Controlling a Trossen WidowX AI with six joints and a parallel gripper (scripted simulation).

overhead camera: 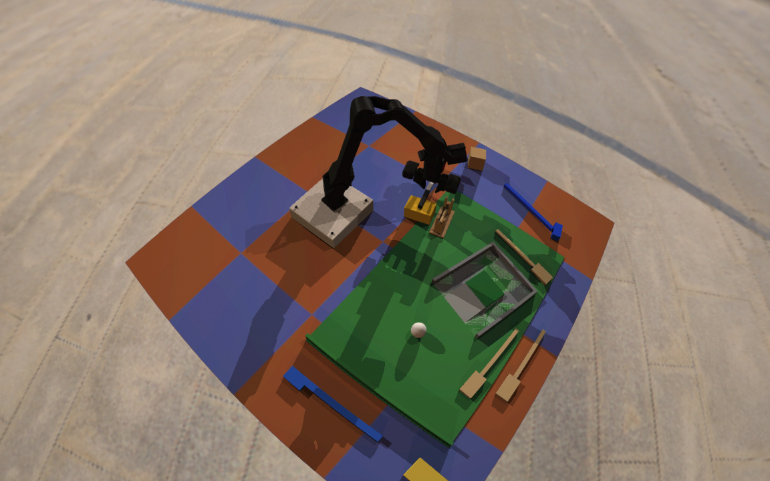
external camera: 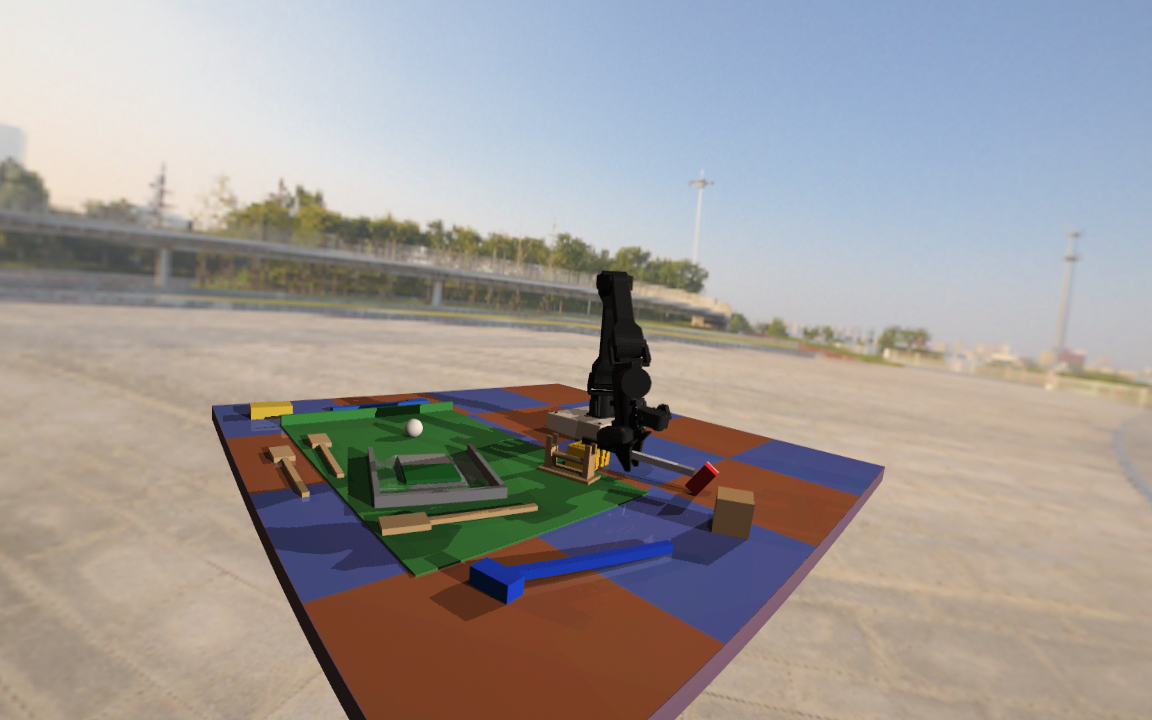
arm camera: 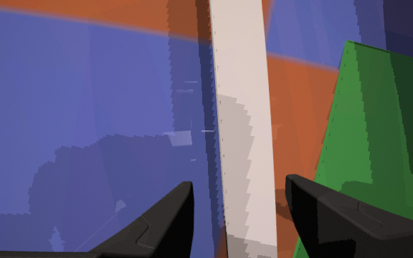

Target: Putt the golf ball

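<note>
Right now the wooden stand is 110 mm ahead of my gripper tip, 60 mm to the right of it and 20 mm above it. From my gripper tip the other things lie so: green mat: 320 mm ahead, 250 mm to the right, 20 mm below; then tan cube: 10 mm ahead, 260 mm to the left, 10 mm above; then yellow block: 40 mm ahead, 100 mm to the right, 10 mm above.
</note>
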